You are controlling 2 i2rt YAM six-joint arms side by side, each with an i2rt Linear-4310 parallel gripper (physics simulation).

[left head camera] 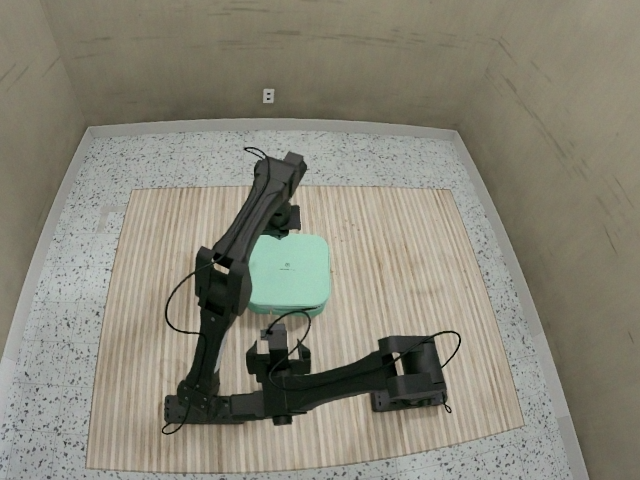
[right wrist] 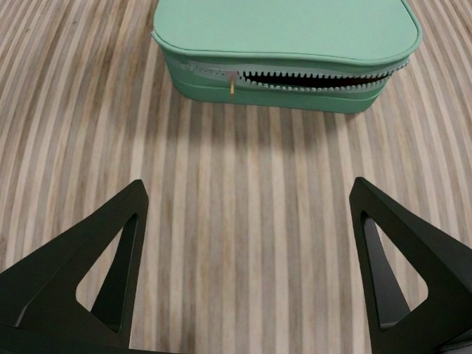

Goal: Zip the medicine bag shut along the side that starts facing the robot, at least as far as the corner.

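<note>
The mint green medicine bag [left head camera: 289, 273] [right wrist: 285, 25] lies flat, lid up. In the right wrist view the zip on its near side gapes, with teeth apart, from the orange-tan zip pull [right wrist: 232, 88] rightward to the right corner. The pull hangs down left of the side's middle; left of it the zip looks closed. My right gripper [left head camera: 277, 343] [right wrist: 248, 187] is open and empty, in front of the near side and apart from the bag. My left gripper [left head camera: 280, 235] is shut at the bag's far edge; whether it touches the bag is hidden.
The left arm [left head camera: 240, 227] reaches over the bag's left edge in the head view. The right arm [left head camera: 341, 379] stretches leftward across the front of the striped board [left head camera: 403, 248]. A thin black cable loops near the bag's near edge. Walls surround the floor.
</note>
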